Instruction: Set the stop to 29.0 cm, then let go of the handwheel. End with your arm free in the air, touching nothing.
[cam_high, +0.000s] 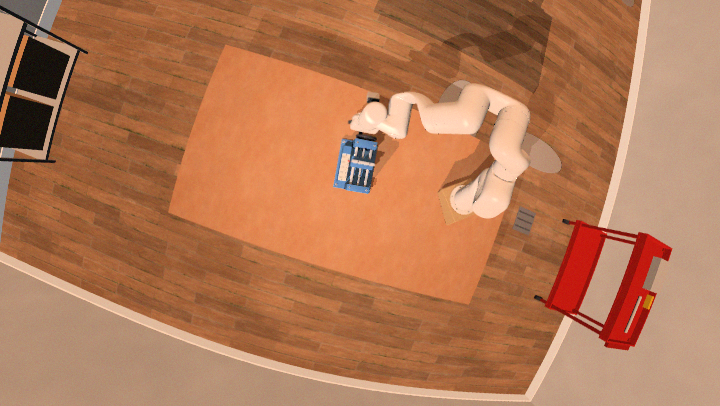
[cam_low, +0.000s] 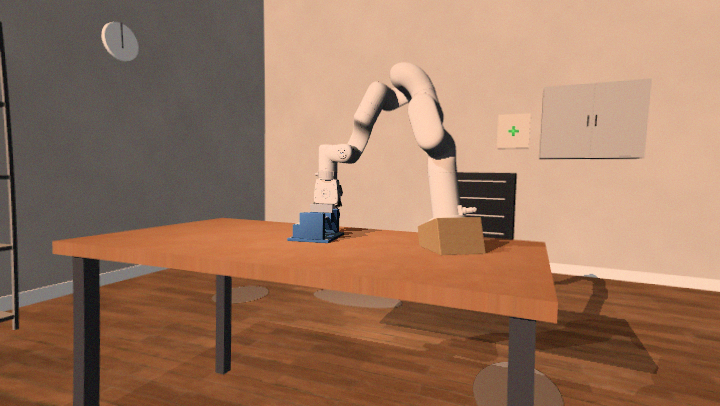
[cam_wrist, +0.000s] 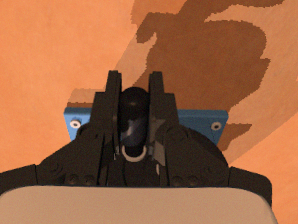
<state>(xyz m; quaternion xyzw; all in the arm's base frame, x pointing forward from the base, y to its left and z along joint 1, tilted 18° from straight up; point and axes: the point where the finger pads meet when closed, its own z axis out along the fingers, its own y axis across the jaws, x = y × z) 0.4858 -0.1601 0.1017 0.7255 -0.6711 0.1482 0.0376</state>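
Right now my hand is 14 cm to the right of the stop block, 3 cm below it and 2 cm past it. The rest, counted from my hand: black crank handle: 1 cm to the left; black handwheel: 2 cm to the left, 1 cm behind.
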